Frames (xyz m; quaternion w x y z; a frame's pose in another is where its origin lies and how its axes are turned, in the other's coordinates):
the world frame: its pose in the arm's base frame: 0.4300 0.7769 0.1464 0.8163 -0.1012 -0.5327 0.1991
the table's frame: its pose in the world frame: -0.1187 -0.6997 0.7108 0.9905 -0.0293 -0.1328 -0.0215
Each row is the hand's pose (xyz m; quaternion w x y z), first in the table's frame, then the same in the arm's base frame.
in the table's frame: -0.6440 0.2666 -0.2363 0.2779 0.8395 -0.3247 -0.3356
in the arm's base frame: 0.0160 0.0915 -0.1203 0.1283 0.8703 -0.2989 0.3700
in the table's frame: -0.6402 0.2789 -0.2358 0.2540 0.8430 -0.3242 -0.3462
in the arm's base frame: 0.0140 0.1042 -0.1211 0.1131 0.8816 -0.2834 0.3601
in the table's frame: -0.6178 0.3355 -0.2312 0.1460 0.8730 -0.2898 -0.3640
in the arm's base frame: 0.0033 0.1643 -0.1199 0.0612 0.9185 -0.1847 0.3441
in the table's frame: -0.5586 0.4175 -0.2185 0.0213 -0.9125 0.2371 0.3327
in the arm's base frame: -0.0152 0.2607 -0.0926 0.0307 -0.9326 0.0283 -0.3585
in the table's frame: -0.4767 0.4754 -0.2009 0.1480 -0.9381 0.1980 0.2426
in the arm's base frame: -0.0324 0.3429 -0.0350 0.1129 -0.8975 -0.0945 -0.4157
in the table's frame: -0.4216 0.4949 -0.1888 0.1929 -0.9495 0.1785 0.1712
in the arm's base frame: -0.0414 0.3803 0.0107 0.1452 -0.8604 -0.1461 -0.4662
